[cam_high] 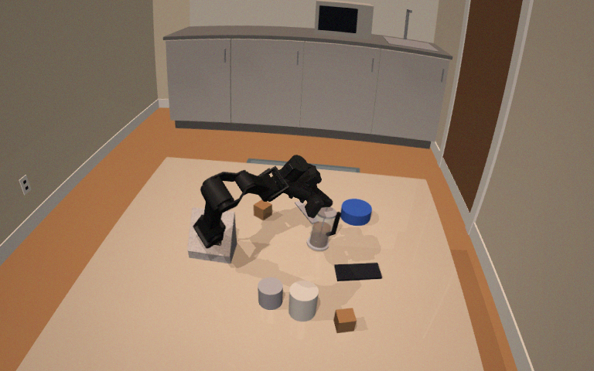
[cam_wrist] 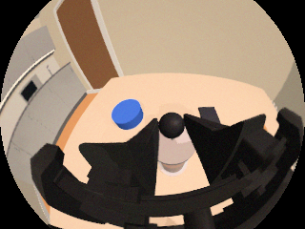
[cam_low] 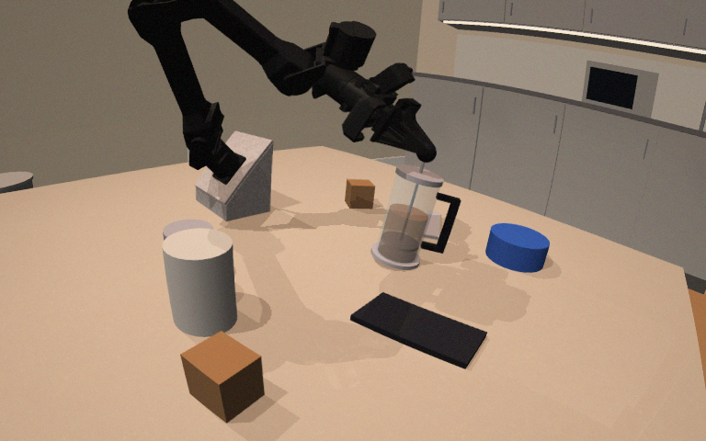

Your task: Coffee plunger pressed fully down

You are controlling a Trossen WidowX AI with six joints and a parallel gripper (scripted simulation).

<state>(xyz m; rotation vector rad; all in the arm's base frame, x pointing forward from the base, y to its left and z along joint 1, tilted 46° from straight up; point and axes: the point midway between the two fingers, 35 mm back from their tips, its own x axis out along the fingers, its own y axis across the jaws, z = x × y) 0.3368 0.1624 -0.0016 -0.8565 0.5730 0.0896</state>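
The glass coffee press lies 9 cm below my gripper tip. Also, from my gripper tip: blue disc: 11 cm ahead, 18 cm to the left, 15 cm below.
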